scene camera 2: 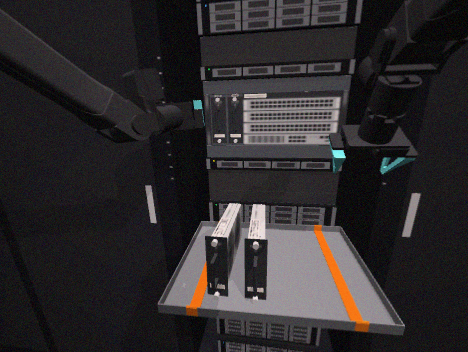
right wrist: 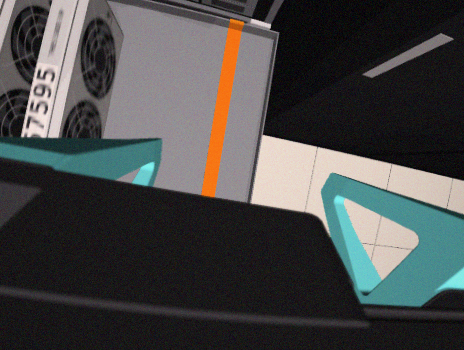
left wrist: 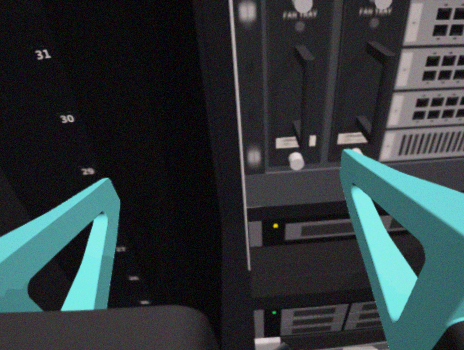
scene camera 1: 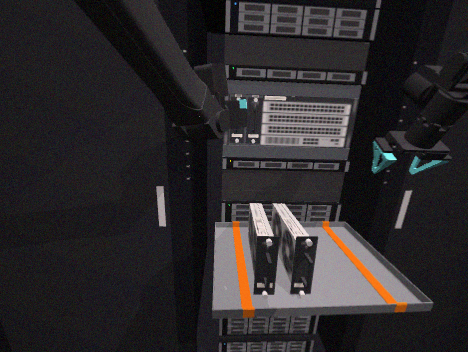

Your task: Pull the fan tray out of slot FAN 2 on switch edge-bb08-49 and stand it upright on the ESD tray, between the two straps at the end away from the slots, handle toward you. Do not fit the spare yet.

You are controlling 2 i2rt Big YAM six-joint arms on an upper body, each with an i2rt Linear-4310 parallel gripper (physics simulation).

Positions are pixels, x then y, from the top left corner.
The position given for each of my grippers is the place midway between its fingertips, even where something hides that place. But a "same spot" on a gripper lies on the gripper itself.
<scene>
My right gripper shows in scene camera 2, in the right wrist view (248, 167) and in scene camera 1; in the left wrist view it is out of frame. The same spot on my right gripper: (scene camera 1: 380, 145) is (scene camera 2: 331, 141).
</scene>
